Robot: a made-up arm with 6 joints. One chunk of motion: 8 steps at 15 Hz.
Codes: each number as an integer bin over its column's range. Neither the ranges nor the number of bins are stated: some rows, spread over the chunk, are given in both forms.
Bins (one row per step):
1: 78 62 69 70 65 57
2: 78 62 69 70 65 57
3: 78 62 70 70 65 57
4: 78 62 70 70 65 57
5: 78 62 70 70 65 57
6: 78 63 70 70 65 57
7: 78 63 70 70 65 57
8: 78 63 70 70 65 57
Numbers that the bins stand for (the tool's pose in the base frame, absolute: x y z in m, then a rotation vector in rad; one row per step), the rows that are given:
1: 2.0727 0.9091 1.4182 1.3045 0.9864 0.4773
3: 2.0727 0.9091 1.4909 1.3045 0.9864 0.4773
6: 2.0727 0.9818 1.4909 1.3045 0.9864 0.4773
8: 2.0727 0.9818 1.4909 1.3045 0.9864 0.4773
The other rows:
2: 2.0727 0.9091 1.4182 1.3045 0.9864 0.4773
4: 2.0727 0.9091 1.4909 1.3045 0.9864 0.4773
5: 2.0727 0.9091 1.4909 1.3045 0.9864 0.4773
7: 2.0727 0.9818 1.4909 1.3045 0.9864 0.4773

